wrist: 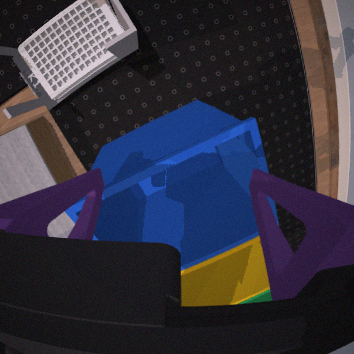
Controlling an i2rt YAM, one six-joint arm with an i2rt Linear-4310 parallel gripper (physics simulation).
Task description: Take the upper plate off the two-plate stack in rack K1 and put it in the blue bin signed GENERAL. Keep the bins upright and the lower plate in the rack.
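Places are measured from the arm's base along level axes (x right, y ahead, z up), in centimetres.
Pixels of known places: gripper, fingertip midpoint: (176,176).
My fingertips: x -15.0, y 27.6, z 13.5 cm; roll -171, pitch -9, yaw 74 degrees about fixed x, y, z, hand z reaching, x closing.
Behind a point stands the place of what it marks.
My gripper (176,176) @[x -15.0, y 27.6, z 13.5 cm] is open, its two purple fingers wide apart on either side of the blue bin, with nothing between them. The blue bin (215,215) @[x -2.8, y 31.0, z 4.3 cm] lies below and between the fingers in the wrist view; its floor and walls carry dark shadows, and I can make out no plate in it. Its GENERAL sign cannot be read. A white gridded plate (70,52) @[x -26.9, y 20.1, z -3.8 cm] sits in a grey rack (123,42) @[x -24.5, y 26.9, z 3.9 cm] at the upper left, away from the fingers. Whether a second plate lies under it, and whether this is rack K1, I cannot tell.
A yellow bin (220,275) @[x 10.6, y 29.6, z 4.1 cm] adjoins the blue bin, with a strip of green (257,298) @[x 23.0, y 35.9, z 4.6 cm] beyond it, partly hidden by the gripper body. A wooden-edged grey surface (20,160) @[x -16.7, y 7.6, z -2.3 cm] is at the left. The black perforated mat (225,65) @[x -19.2, y 40.4, z -8.4 cm] ends at a wooden edge (320,100) @[x -8.7, y 60.2, z -9.7 cm] on the right.
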